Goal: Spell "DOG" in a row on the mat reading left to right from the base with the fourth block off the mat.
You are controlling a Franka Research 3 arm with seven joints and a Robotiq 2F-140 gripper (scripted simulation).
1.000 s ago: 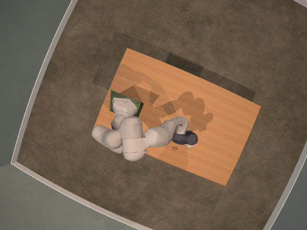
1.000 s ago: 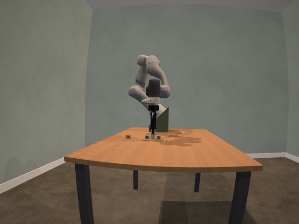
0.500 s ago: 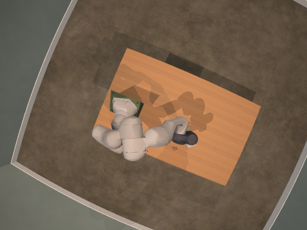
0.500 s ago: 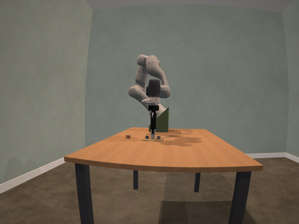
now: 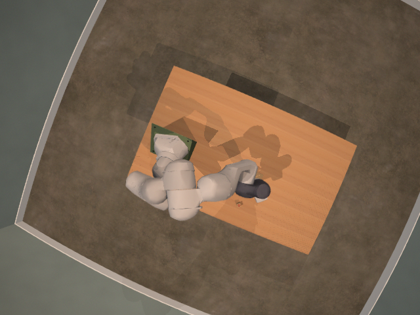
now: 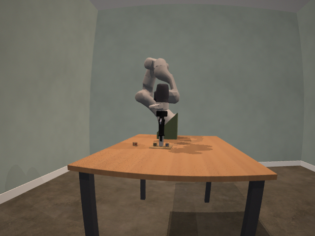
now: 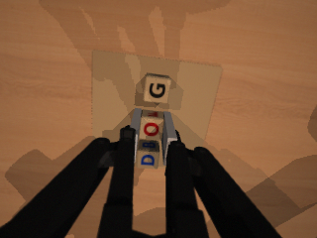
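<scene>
Now: the mat 40 mm below my hand. Also, from my hand: G block (10 mm behind, 40 mm to the right, 30 mm below).
</scene>
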